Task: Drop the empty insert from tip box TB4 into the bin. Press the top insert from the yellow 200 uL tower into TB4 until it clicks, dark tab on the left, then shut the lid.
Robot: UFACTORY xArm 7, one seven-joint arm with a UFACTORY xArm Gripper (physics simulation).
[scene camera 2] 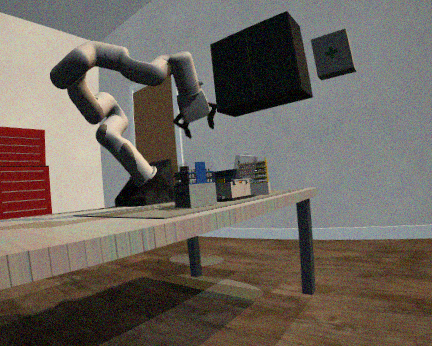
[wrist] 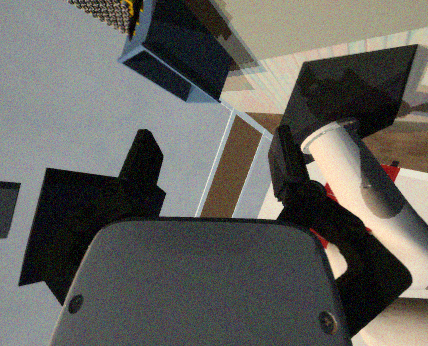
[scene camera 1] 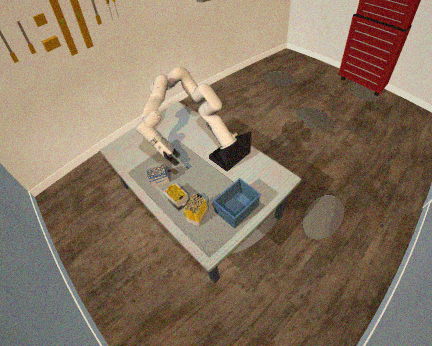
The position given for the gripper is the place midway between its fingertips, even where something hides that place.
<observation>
The gripper [scene camera 2: 200,132] is open and holds nothing. Further things: a blue bin [scene camera 1: 234,204], a tip box TB4 [scene camera 2: 244,168] and a grey mat [wrist: 247,38].
The gripper is seen too in the wrist view [wrist: 212,141]. The blue bin also shows in the wrist view [wrist: 177,53].
</observation>
